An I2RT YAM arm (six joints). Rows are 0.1 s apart.
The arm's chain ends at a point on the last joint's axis. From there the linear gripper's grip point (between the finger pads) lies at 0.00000 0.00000 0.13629 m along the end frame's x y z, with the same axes.
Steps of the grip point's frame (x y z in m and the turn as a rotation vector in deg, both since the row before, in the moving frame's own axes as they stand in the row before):
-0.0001, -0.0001, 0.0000, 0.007, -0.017, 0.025
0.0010, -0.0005, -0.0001, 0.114, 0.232, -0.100
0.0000, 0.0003, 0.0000, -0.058, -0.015, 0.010
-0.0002, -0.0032, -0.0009, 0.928, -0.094, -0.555
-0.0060, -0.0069, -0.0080, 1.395, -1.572, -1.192
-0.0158, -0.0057, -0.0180, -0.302, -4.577, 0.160
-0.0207, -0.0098, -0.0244, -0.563, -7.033, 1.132
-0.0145, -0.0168, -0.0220, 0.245, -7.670, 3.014
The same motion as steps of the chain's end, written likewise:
-0.0001, -0.0001, 0.0000, 0.007, -0.017, 0.025
0.0004, -0.0002, -0.0001, 0.114, 0.232, -0.100
0.0000, 0.0002, 0.0000, -0.058, -0.015, 0.010
0.0000, -0.0010, -0.0009, 0.928, -0.094, -0.555
-0.0022, -0.0036, -0.0079, 1.395, -1.572, -1.192
-0.0049, -0.0064, -0.0176, -0.302, -4.577, 0.160
-0.0040, -0.0110, -0.0234, -0.563, -7.033, 1.132
0.0037, -0.0157, -0.0208, 0.245, -7.670, 3.014

